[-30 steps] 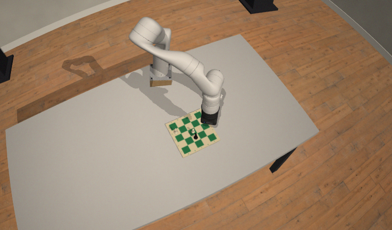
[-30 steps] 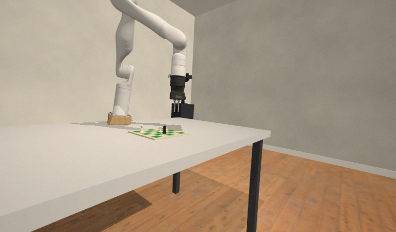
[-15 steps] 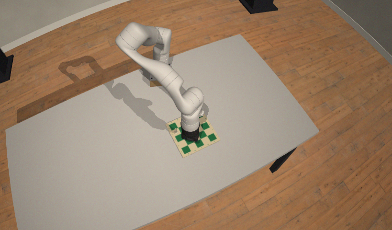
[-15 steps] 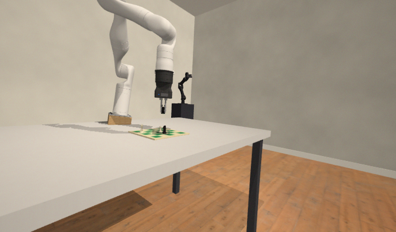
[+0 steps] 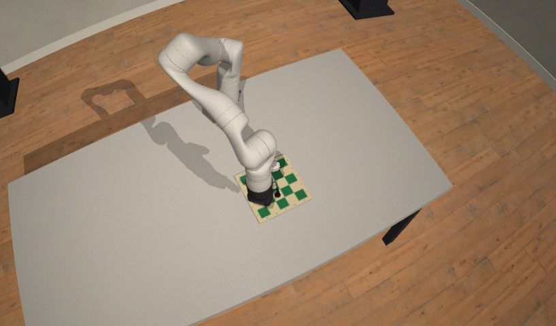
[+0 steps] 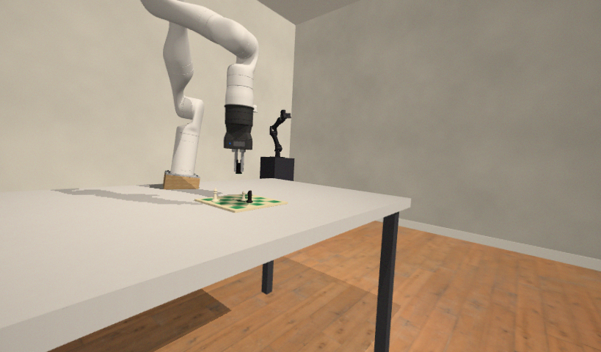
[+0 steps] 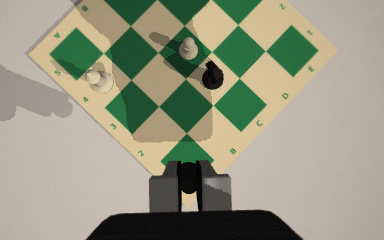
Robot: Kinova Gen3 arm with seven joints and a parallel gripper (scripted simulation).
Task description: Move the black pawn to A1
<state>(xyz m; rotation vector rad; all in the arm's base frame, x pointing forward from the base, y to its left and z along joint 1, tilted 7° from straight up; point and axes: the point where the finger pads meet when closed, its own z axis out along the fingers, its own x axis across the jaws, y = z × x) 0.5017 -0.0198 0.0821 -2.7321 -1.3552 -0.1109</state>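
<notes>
Now: hand 11 cm above the black knight, 7 cm to the right of it and 5 cm past it. Round my hand: black pawn 1 cm below; then white piece 11 cm behind, 10 cm below, 2 cm to the right; then white pawn 11 cm below, 9 cm behind, 7 cm to the left.
</notes>
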